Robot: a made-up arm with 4 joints. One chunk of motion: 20 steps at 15 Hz.
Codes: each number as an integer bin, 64 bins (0 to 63) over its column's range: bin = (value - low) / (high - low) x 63, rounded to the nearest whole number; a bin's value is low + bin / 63 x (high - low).
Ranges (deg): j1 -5.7..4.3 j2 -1.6..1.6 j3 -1..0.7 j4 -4.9..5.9
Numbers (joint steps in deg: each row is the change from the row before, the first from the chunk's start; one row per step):
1: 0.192 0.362 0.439 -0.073
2: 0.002 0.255 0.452 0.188
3: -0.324 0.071 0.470 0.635
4: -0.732 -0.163 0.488 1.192
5: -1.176 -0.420 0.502 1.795
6: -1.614 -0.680 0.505 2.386
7: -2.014 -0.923 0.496 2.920
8: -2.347 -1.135 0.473 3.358
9: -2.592 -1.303 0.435 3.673
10: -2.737 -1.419 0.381 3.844
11: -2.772 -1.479 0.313 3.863
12: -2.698 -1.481 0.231 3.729
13: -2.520 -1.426 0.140 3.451
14: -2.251 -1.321 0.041 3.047
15: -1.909 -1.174 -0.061 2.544
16: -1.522 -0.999 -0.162 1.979
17: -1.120 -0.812 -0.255 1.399
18: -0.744 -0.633 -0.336 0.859
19: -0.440 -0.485 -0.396 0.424
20: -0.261 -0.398 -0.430 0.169
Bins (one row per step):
1: 37 39 53 28
2: 36 37 54 30
3: 34 33 54 32
4: 31 28 55 36
5: 29 23 56 39
6: 26 18 56 43
7: 23 13 55 46
8: 21 9 55 48
9: 20 6 53 50
10: 19 4 51 51
11: 18 2 49 51
12: 19 2 46 50
13: 20 3 42 49
14: 22 5 39 46
15: 24 8 35 43
16: 26 12 31 40
17: 29 16 28 37
18: 31 19 25 34
19: 33 22 22 31
20: 34 24 21 30

